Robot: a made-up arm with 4 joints.
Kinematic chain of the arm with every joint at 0, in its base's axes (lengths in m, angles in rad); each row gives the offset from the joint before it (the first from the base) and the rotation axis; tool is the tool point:
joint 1: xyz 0 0 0.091 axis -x
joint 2: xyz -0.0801 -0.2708 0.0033 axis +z
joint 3: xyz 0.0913 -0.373 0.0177 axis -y
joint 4: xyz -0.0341 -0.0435 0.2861 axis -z
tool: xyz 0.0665 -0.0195 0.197
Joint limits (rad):
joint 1: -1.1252..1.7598
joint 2: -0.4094..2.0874
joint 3: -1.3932..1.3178
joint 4: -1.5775..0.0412
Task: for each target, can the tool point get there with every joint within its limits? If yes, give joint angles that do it. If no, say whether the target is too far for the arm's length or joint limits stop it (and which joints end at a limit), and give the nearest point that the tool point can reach.
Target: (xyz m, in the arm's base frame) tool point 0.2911 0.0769 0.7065
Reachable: yes | joints 0.8214 1.4314 0.4075 -0.7514
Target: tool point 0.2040 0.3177 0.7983
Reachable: yes | joints 1.3076 0.2161 -0.1865 -0.7938
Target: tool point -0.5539 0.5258 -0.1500
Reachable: no: joint limits stop it (at a limit: joint 2, joint 3, joint 4) | nearest point -0.0545 0.3734 -0.0802 | short by 0.527 m
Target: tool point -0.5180 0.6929 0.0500
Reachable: no: joint limits stop it (at a limit: joint 1, joint 2, joint 4) | nearest point -0.4221 0.4776 0.5126 | short by 0.519 m
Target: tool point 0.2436 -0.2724 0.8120
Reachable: yes | joints 0.5056 0.4103 -0.0916 -0.2410
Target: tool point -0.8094 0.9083 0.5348
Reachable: no: too far | nearest point -0.4475 0.5035 0.5950 | short by 0.546 m
